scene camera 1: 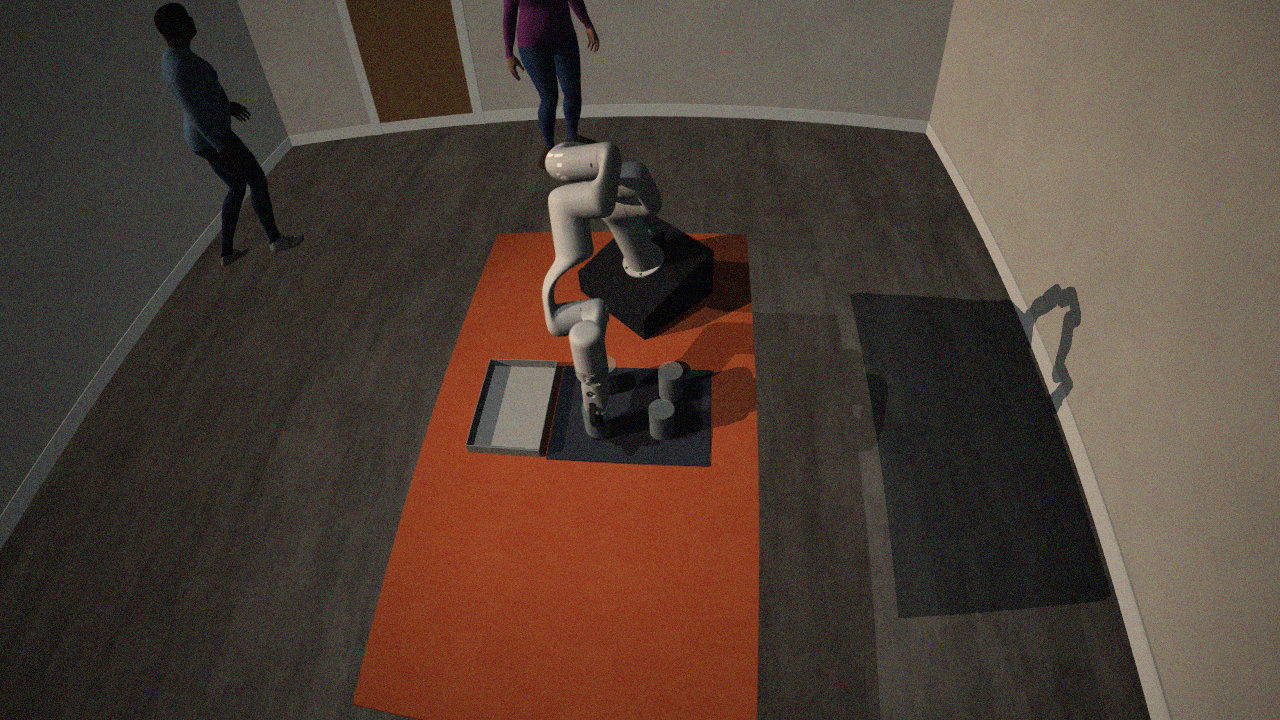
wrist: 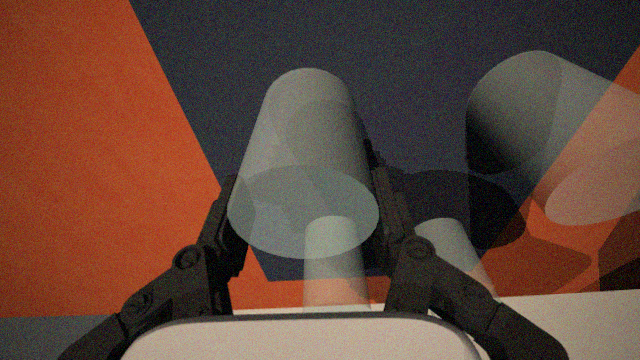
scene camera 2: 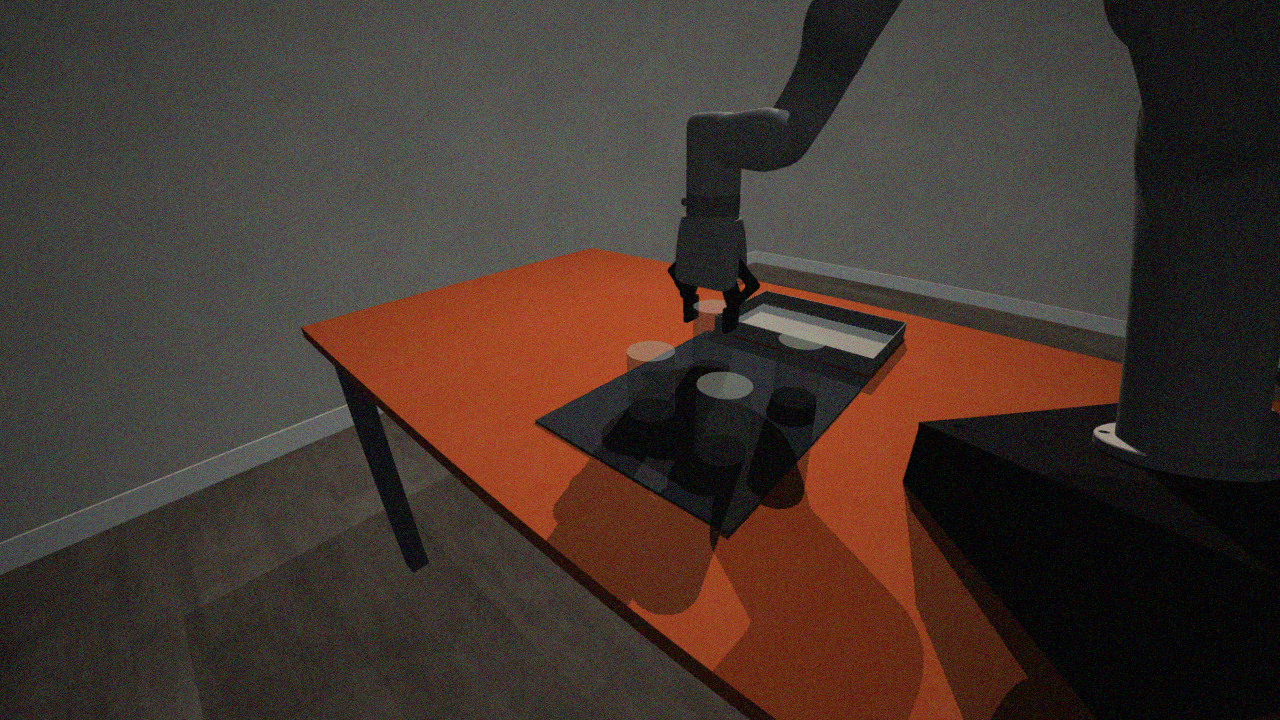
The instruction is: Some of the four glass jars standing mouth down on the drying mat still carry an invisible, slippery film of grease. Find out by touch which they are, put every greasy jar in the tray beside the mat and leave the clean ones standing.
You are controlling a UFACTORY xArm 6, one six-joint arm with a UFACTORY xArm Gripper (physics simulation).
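Frame: origin at the arm's base, x ahead, y left, z up, level; centimetres.
Seen in the pictures: gripper, fingertip midpoint: (scene camera 1: 599, 413) (wrist: 308, 189) (scene camera 2: 709, 325); arm's base at its link origin: (scene camera 1: 643, 261) (scene camera 2: 1182, 453).
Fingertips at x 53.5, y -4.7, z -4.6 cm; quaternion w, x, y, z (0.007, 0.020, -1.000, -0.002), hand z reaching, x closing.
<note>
Pixels of each thing's top centre, then the offset from my fingertips to it. Level surfaces: height alone.
- front-left glass jar at its top centre: (wrist: 304, 222) (scene camera 2: 714, 306) (scene camera 1: 594, 406) dx +0.0, dy -1.0, dz +2.9 cm
- dark drying mat at its surface level: dz -7.5 cm
- front-right jar at its top centre: (wrist: 336, 315) (scene camera 2: 650, 350) (scene camera 1: 661, 409) dx -1.7, dy +15.2, dz +1.5 cm
- back-right jar at its top centre: (scene camera 2: 724, 384) (wrist: 467, 314) (scene camera 1: 670, 370) dx -14.2, dy +16.2, dz +1.5 cm
- back-left jar at its top centre: (wrist: 622, 184) (scene camera 2: 802, 340) (scene camera 1: 603, 364) dx -14.8, dy -1.2, dz +1.5 cm
- grey tray at its top centre: (scene camera 2: 810, 318) (scene camera 1: 512, 401) dx -5.1, dy -25.2, dz -4.8 cm
- orange table at its surface level: dz -7.8 cm
My gripper (scene camera 1: 596, 417) (scene camera 2: 709, 324) (wrist: 308, 189) is shut on the front-left glass jar (scene camera 1: 596, 432) (scene camera 2: 711, 308) (wrist: 310, 130), one finger against each side near its closed top. This jar stands upright on the dark drying mat (scene camera 1: 626, 452) (scene camera 2: 572, 419) (wrist: 415, 40). The front-right jar (scene camera 1: 661, 420) (scene camera 2: 650, 367) (wrist: 332, 245), the back-right jar (scene camera 1: 670, 382) (scene camera 2: 723, 386) (wrist: 447, 237) and the back-left jar (scene camera 1: 612, 365) (scene camera 2: 799, 340) (wrist: 530, 100) also stand mouth down on the mat. The grey tray (scene camera 1: 523, 407) (scene camera 2: 841, 333) beside the mat holds no jar. No grease shows.
The orange table (scene camera 1: 572, 555) (scene camera 2: 501, 313) (wrist: 75, 150) carries the mat and tray. The black robot pedestal (scene camera 1: 680, 286) (scene camera 2: 1056, 528) stands behind the mat. Two people, one in blue (scene camera 1: 198, 102) and one in purple (scene camera 1: 546, 22), stand on the floor beyond the table.
</note>
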